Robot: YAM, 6 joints.
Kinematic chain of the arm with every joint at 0, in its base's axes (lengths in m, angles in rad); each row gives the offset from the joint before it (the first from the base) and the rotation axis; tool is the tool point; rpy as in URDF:
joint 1: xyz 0 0 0.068 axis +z
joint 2: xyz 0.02 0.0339 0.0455 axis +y
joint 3: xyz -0.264 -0.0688 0 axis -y
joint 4: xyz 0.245 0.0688 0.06 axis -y
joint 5: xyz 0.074 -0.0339 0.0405 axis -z
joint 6: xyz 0.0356 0 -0.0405 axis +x
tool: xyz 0 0 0 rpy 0 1.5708 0
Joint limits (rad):
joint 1: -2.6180..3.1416
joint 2: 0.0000..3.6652
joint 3: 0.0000..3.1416
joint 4: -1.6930..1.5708
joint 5: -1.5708..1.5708
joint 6: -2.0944..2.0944
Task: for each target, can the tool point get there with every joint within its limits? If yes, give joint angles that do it. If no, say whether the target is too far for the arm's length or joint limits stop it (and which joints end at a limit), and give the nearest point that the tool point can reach.
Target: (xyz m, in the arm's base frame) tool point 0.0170 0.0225 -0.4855
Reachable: no: joint limits stop it (at a limit: joint 2) | nearest point 0.0568 0.0751 -0.3457 | short by 0.155 m
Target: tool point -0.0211 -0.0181 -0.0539
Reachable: yes | joints -0.7723 3.0726 0.3959 -0.2330 0.8929 -0.2218
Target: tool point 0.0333 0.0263 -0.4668
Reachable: no: joint limits stop it (at a limit: joint 2) | nearest point 0.0765 0.0604 -0.3472 | short by 0.132 m
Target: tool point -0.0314 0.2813 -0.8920
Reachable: no: too far | nearest point -0.0292 0.2613 -0.3801 | short by 0.512 m
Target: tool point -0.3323 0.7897 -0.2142
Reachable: no: too far | nearest point -0.2338 0.5556 -0.1147 | short by 0.273 m
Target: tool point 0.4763 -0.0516 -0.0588
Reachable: yes | joints -0.1727 2.9031 1.5452 1.2716 -1.0574 1.3196
